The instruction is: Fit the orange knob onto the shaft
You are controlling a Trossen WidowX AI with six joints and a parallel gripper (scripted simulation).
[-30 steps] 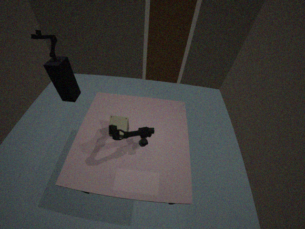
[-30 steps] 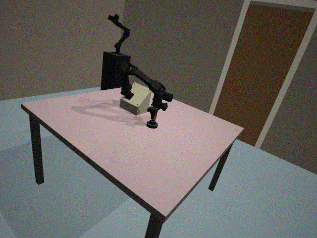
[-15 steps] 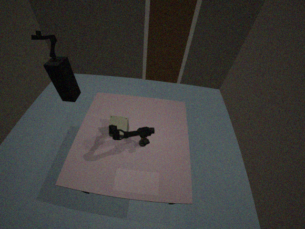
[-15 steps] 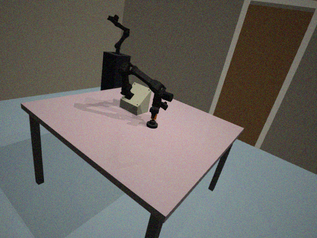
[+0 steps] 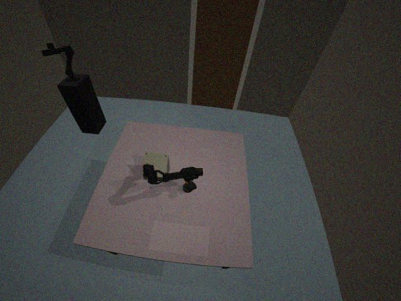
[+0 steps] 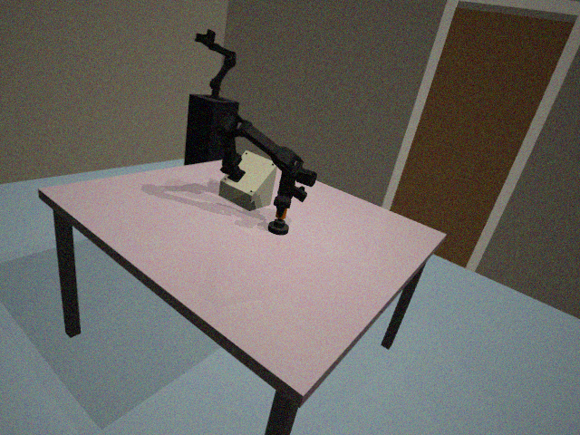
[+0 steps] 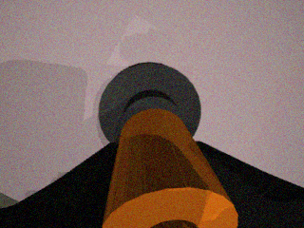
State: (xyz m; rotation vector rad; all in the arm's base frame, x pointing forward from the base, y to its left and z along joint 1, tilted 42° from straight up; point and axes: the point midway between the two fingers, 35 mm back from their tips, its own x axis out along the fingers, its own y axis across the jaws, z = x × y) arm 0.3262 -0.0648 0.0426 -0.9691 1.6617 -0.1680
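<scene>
Right now the orange knob is 2 cm above my gripper tip. The rest, counted from my gripper tip: dark round pedestal: 4 cm below.
</scene>
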